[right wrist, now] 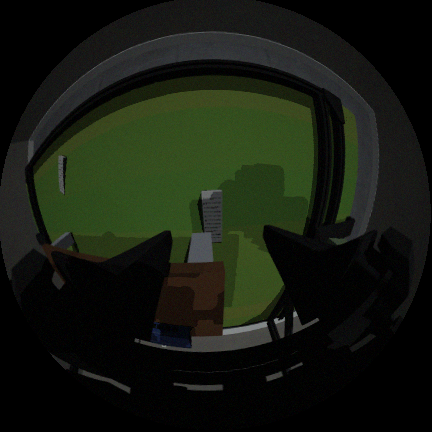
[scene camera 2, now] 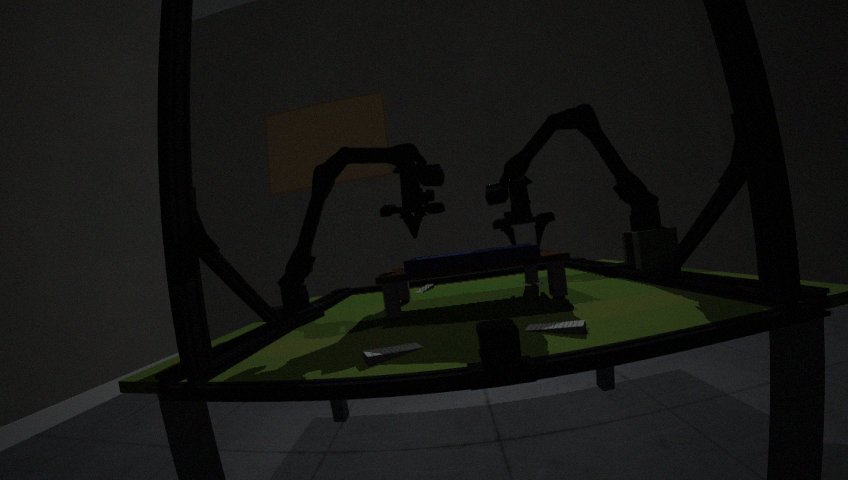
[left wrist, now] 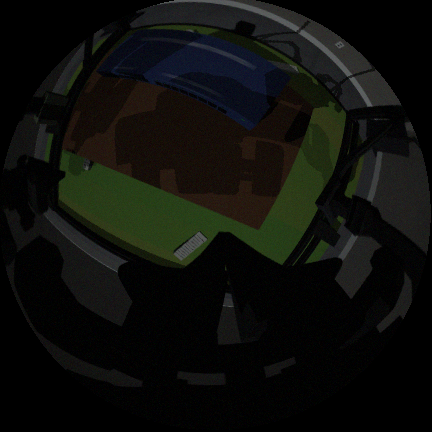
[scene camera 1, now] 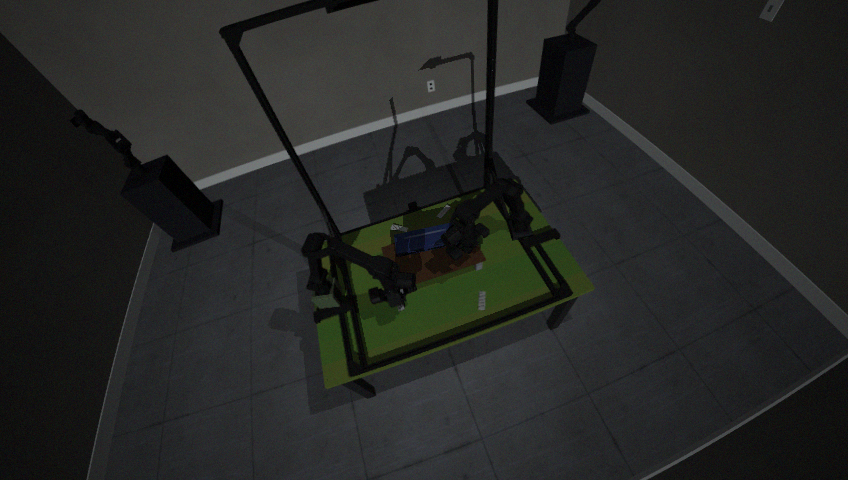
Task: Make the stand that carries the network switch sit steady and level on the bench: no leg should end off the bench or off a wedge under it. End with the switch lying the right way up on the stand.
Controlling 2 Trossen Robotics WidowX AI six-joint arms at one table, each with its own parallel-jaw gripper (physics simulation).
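Where they show: left gripper, fingertip midpoint: [scene camera 2: 414, 238] [left wrist: 223, 236] [scene camera 1: 468, 252]; right gripper, fingertip midpoint: [right wrist: 217, 233] [left wrist: 58, 169]; left arm's base at its link origin: [scene camera 2: 296, 308] [left wrist: 336, 203] [scene camera 1: 520, 226]; right arm's base at its link origin: [scene camera 2: 647, 229] [scene camera 1: 323, 288].
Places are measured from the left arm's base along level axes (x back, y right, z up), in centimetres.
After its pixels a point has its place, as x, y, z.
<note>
The blue switch [scene camera 1: 419, 239] @[-49.5, -5.7, 9.5] [scene camera 2: 470, 260] @[-47.1, 0.4, 8.0] [left wrist: 210, 70] @[-40.4, -6.6, 9.5] [right wrist: 172, 336] @[-57.7, -11.6, 9.4] lies flat on the stand's brown board [scene camera 1: 437, 273] @[-43.4, -23.2, 6.8] [scene camera 2: 554, 255] @[-64.7, -4.4, 6.6] [left wrist: 270, 200] @[-23.3, -14.9, 6.8] [right wrist: 210, 300] @[-62.7, -22.4, 6.8]. In the right wrist view a grey ribbed wedge [right wrist: 212, 215] @[-62.2, -29.8, -2.6] lies at the foot of a grey leg [right wrist: 201, 247] @[-61.1, -26.7, 1.4], thin end toward it; I cannot tell whether it reaches under the leg. My right gripper [scene camera 2: 526, 242] @[-61.7, -32.4, 7.1] [right wrist: 217, 233] @[-61.7, -32.4, 7.1] is open and empty above that wedge and leg. My left gripper [scene camera 2: 414, 236] @[-29.2, -20.2, 14.7] [left wrist: 223, 236] @[-29.2, -20.2, 14.7] is shut and empty, above the stand's other end. Whether the board is quite level is unclear.
Another wedge [scene camera 1: 482, 300] @[-25.8, -34.3, -2.8] [scene camera 2: 424, 288] @[-25.9, -33.9, -2.8] [left wrist: 190, 245] @[-25.8, -33.6, -2.8] [right wrist: 62, 175] @[-27.2, -34.0, -2.7] lies on the green bench away from the stand. Two more wedges, one [scene camera 1: 444, 211] @[-35.6, 19.5, -2.7] [scene camera 2: 392, 352] @[-36.4, 21.0, -2.6] and another [scene camera 1: 398, 227] @[-60.9, 13.2, -2.7] [scene camera 2: 556, 326] @[-60.7, 13.5, -2.7], lie on the switch's side. Black frame bars edge the bench.
</note>
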